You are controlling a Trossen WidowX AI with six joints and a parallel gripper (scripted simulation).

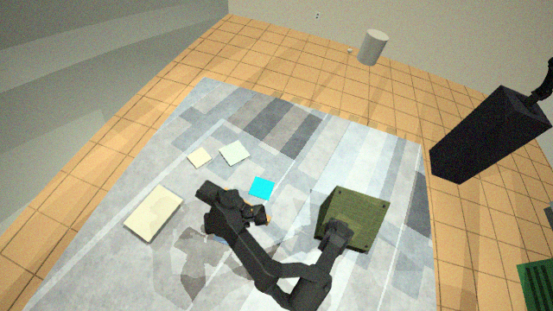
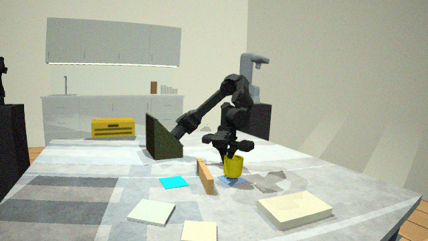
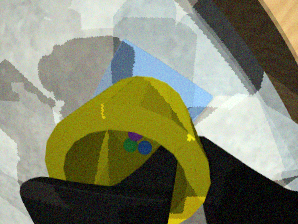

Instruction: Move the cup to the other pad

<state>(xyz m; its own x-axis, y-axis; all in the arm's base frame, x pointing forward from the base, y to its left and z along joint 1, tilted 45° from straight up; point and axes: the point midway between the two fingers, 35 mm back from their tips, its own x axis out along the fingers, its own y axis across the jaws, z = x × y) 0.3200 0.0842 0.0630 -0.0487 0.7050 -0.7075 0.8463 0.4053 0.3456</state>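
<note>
Now: the cyan pad 20 mm behind my gripper tip, 190 mm to the right of it and 60 mm below it. Also, from my gripper tip: light blue pad: 30 mm ahead, 20 mm to the left, 60 mm below; then wooden bar: 90 mm to the right, 30 mm below; then yellow cup: 20 mm ahead, 20 mm to the left.
</note>
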